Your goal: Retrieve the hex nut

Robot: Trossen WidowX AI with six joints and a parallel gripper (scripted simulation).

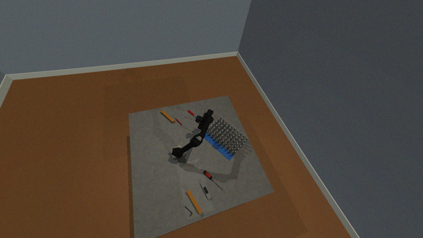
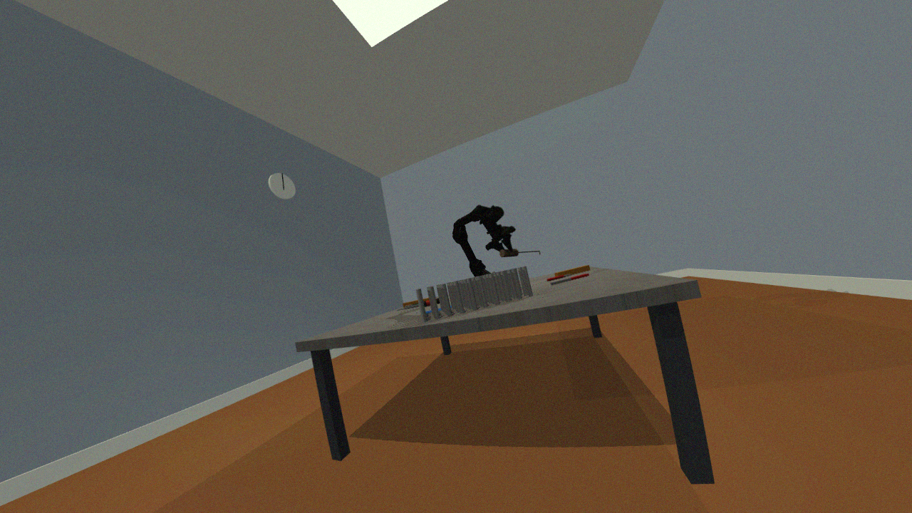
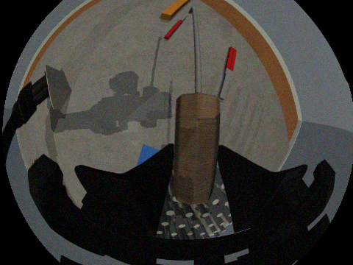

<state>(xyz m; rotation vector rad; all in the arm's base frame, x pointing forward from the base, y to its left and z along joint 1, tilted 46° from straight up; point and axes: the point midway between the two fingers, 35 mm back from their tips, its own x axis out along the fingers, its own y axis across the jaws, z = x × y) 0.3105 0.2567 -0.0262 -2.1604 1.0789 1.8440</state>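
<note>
Now: the hook tool 8 cm behind my gripper tip, 6 cm to the left of it and 1 cm below it. Round my gripper tip: blue taped strip: 14 cm ahead, 22 cm to the right, 18 cm below; then dark flat tool: 11 cm behind, 64 cm to the right, 17 cm below; then thin red tool: 26 cm behind, 22 cm to the left, 18 cm below.
</note>
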